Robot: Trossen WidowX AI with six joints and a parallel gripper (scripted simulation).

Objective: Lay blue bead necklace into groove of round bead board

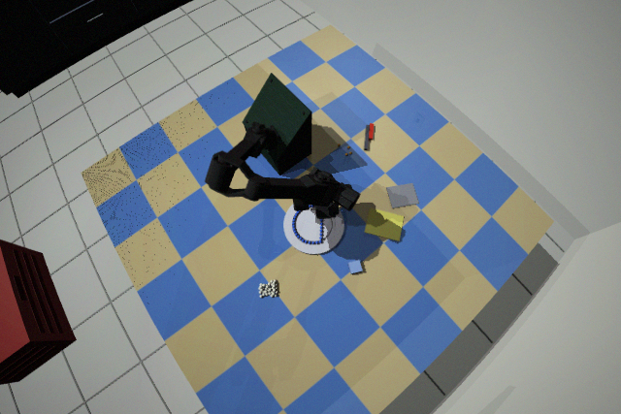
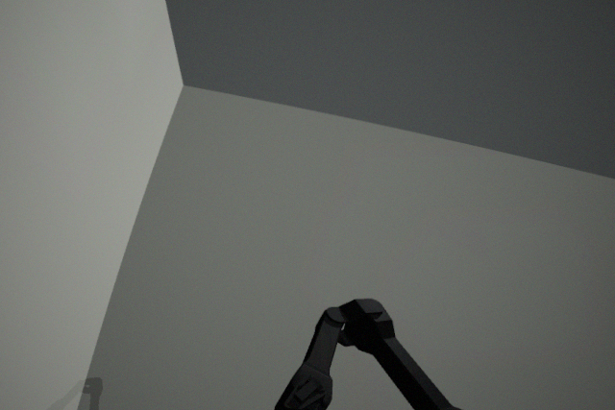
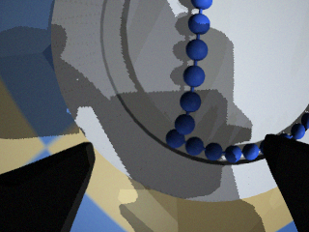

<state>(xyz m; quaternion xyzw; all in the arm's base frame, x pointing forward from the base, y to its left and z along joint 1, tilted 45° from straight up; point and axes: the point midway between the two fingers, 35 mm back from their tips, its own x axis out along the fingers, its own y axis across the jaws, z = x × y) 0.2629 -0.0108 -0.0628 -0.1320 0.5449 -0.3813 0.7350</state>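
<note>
Right now the round white bead board is 30 mm ahead of my gripper tip, 50 mm to the right of it and 10 mm below it. Round my gripper tip: small blue cube 220 mm ahead, 20 mm to the right, 10 mm below; then grey square 110 mm ahead, 270 mm to the left, 20 mm below; then yellow pad 160 mm ahead, 150 mm to the left, 20 mm below.
</note>
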